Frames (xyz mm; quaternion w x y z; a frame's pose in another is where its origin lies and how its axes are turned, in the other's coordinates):
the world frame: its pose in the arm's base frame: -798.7 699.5 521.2 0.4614 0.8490 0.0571 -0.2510
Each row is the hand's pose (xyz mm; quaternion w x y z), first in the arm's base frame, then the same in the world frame.
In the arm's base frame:
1: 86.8 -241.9 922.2 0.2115 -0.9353 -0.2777 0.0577
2: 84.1 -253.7 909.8 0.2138 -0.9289 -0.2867 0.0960
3: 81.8 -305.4 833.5 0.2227 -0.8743 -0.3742 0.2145
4: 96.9 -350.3 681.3 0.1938 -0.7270 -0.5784 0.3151
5: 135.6 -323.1 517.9 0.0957 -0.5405 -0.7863 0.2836
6: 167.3 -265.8 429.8 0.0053 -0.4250 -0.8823 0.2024
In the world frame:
1: 702.9 1128.1 254.1 0.7269 0.5447 0.3260 -0.2621
2: 708.1 1124.5 270.2 0.7305 0.5436 0.2962 -0.2883
3: 749.6 1095.5 347.3 0.7147 0.5108 0.2227 -0.4226
4: 841.6 1011.1 446.3 0.6400 0.3728 0.1929 -0.6436
5: 949.8 885.0 483.0 0.5308 0.1495 0.2632 -0.7916
6: 1011.7 796.4 464.1 0.4596 -0.0093 0.3422 -0.8195

